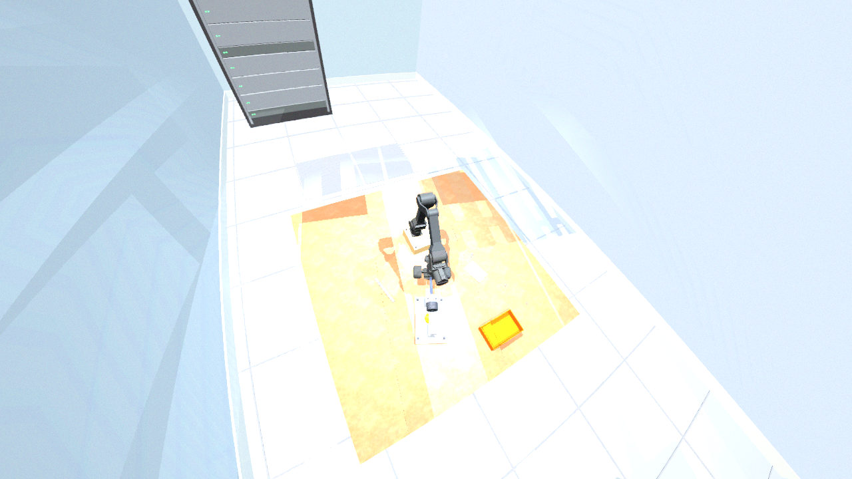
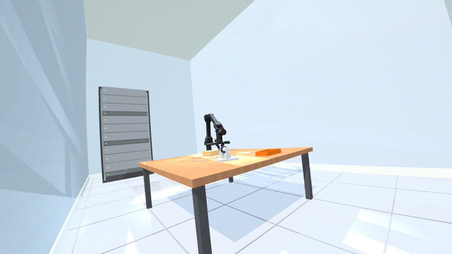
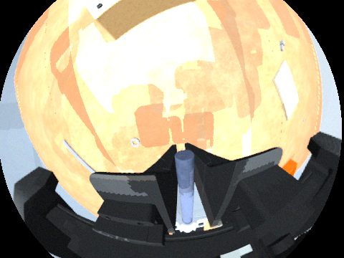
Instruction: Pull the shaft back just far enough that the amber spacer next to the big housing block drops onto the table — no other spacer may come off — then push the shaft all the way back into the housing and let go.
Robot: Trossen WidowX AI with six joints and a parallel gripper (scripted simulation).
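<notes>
Now: the grey-blue shaft 80 mm ahead of my gripper tip, 30 mm above it and 20 mm to the right of it. Also, from my gripper tip: amber spacer (190 mm ahead, 60 mm to the right, 30 mm below); then orange tray (350 mm ahead, 270 mm to the left, 40 mm below); then white fixture (200 mm ahead, 60 mm to the right).
</notes>
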